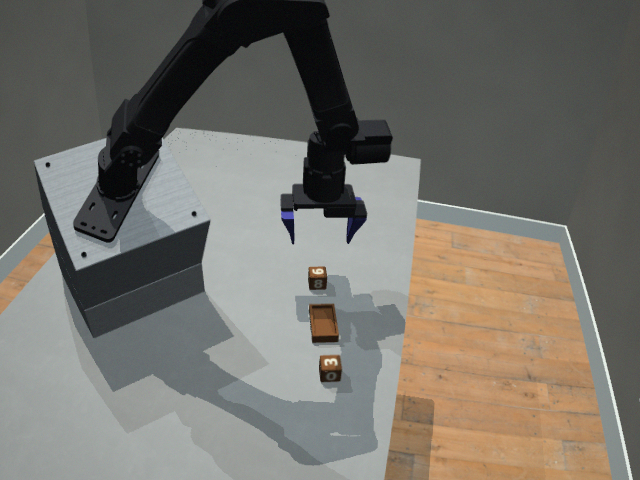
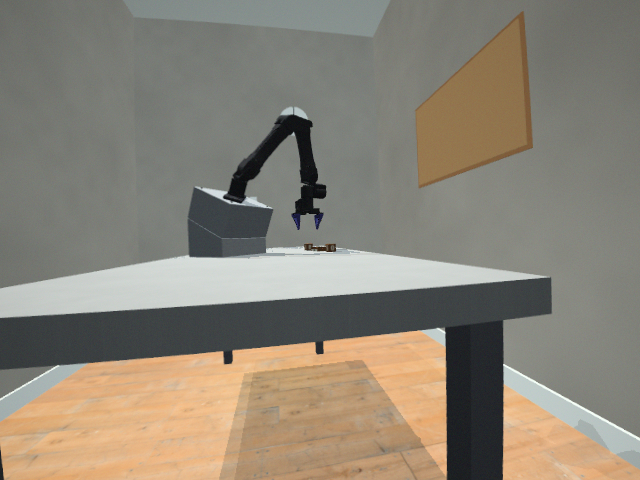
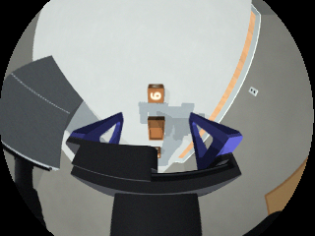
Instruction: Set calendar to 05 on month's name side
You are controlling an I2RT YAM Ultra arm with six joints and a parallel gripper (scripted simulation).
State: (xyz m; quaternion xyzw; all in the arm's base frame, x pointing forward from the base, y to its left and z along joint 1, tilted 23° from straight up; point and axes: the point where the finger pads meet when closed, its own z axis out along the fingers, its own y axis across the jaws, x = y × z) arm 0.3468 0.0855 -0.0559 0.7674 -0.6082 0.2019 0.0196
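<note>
The brown wooden cube lies 22 cm to the right of my hand, 9 cm below it and 4 cm ahead of it. Round my hand: brown tray (11 cm to the right, 10 cm below, 2 cm ahead).
</note>
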